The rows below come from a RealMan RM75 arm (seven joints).
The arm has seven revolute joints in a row. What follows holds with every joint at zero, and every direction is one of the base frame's. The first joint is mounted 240.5 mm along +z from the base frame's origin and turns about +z. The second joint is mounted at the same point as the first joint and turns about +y. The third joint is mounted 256 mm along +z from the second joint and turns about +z. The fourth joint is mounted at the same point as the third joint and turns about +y. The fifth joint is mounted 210 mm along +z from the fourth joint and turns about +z. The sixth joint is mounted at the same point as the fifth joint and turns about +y. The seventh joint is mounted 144 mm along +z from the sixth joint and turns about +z. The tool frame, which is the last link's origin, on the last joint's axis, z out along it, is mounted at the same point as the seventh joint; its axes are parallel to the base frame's.
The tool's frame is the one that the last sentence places.
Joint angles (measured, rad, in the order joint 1, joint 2, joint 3, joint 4, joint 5, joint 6, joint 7), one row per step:
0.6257 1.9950 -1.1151 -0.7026 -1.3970 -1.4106 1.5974
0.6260 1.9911 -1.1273 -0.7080 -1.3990 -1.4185 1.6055
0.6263 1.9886 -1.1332 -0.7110 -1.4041 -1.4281 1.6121
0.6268 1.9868 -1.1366 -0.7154 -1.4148 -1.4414 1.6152
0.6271 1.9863 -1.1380 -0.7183 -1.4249 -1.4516 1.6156
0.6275 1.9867 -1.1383 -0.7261 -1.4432 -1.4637 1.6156
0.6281 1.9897 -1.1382 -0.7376 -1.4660 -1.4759 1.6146
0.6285 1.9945 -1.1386 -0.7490 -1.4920 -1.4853 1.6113
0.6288 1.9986 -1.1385 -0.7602 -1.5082 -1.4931 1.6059
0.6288 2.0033 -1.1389 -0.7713 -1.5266 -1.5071 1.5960
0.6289 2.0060 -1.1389 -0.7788 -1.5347 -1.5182 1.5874
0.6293 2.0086 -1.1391 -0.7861 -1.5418 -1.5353 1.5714
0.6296 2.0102 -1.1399 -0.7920 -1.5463 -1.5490 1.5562
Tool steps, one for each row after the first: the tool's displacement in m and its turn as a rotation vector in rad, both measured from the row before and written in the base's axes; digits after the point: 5 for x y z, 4 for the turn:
-0.00120 -0.00146 -0.00052 -0.0147 -0.0076 0.0096
-0.00052 -0.00151 -0.00043 -0.0134 -0.0059 0.0073
-0.00051 -0.00198 -0.00058 -0.0133 -0.0097 0.0129
-0.00016 -0.00162 -0.00075 -0.0095 -0.0084 0.0104
-0.00045 -0.00196 -0.00101 -0.0101 -0.0152 0.0159
-0.00111 -0.00224 -0.00177 -0.0101 -0.0180 0.0198
-0.00079 -0.00228 -0.00272 -0.0090 -0.0212 0.0196
-0.00147 -0.00161 -0.00147 -0.0032 -0.0129 0.0192
-0.00143 -0.00271 -0.00196 -0.0066 -0.0142 0.0264
-0.00141 -0.00181 -0.00071 -0.0031 -0.0056 0.0201
-0.00177 -0.00259 -0.00064 -0.0035 -0.0046 0.0297
-0.00144 -0.00205 -0.00033 -0.0013 -0.0035 0.0260

